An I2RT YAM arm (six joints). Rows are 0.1 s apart.
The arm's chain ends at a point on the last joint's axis. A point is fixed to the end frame.
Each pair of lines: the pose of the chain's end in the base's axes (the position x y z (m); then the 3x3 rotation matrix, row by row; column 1 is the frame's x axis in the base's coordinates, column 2 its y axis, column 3 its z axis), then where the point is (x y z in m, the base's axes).
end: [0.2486 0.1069 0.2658], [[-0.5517 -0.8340 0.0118], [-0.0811 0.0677 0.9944], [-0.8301 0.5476 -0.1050]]
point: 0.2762 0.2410 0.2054
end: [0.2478 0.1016 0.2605], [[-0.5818 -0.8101 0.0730], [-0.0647 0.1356 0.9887], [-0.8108 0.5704 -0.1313]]
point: 0.2821 0.2321 0.1959
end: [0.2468 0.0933 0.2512], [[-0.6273 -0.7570 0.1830], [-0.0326 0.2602 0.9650], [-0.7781 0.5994 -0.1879]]
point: 0.2929 0.2154 0.1780
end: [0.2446 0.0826 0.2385], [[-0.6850 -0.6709 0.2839], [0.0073 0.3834 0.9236], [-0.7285 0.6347 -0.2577]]
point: 0.2994 0.1941 0.1551
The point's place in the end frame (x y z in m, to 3 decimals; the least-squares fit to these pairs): 0.024 -0.047 0.140
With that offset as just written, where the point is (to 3 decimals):
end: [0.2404 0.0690 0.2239], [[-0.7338 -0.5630 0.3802], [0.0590 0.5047 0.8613], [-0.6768 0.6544 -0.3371]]
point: 0.302 0.167 0.130
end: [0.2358 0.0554 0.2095], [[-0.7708 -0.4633 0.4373], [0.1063 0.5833 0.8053], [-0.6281 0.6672 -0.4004]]
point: 0.300 0.143 0.107
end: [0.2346 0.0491 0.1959], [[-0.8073 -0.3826 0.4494], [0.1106 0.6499 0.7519], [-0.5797 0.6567 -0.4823]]
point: 0.296 0.126 0.084
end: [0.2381 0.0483 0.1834], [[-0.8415 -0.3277 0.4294], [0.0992 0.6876 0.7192], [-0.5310 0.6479 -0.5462]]
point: 0.293 0.119 0.064
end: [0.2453 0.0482 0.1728], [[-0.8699 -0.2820 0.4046], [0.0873 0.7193 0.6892], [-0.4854 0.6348 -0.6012]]
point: 0.294 0.113 0.047
